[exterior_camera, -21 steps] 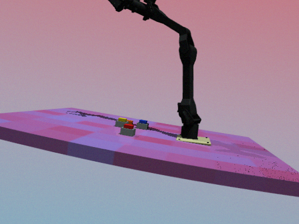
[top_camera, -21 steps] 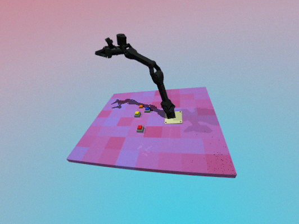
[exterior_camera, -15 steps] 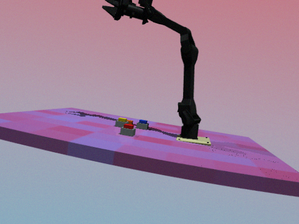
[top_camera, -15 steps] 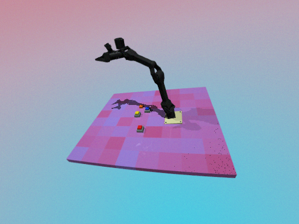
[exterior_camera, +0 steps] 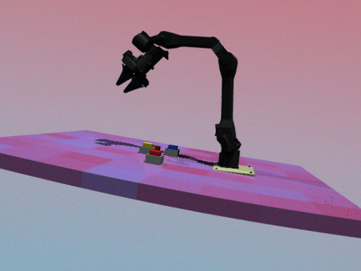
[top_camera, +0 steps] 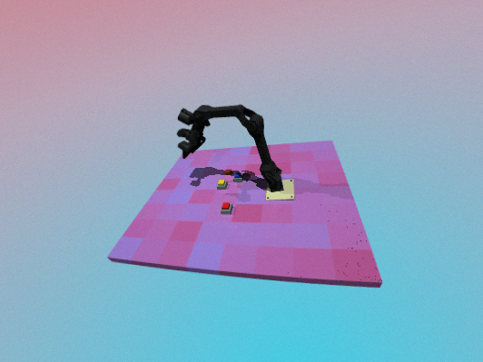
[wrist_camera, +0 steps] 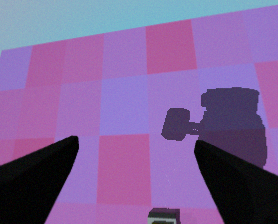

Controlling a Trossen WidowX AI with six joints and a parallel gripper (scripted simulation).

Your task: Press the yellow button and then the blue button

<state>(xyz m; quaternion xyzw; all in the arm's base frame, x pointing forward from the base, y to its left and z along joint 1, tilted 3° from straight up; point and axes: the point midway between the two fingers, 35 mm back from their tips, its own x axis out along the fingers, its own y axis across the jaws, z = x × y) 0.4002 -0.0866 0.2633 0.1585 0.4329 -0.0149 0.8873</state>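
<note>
The yellow button is 140 mm behind my gripper tip, 20 mm to the left of it and 190 mm below it. The rest, counted from my gripper tip: blue button: 230 mm behind, 30 mm to the right, 190 mm below; then red button: 180 mm behind, 200 mm to the left, 190 mm below.
</note>
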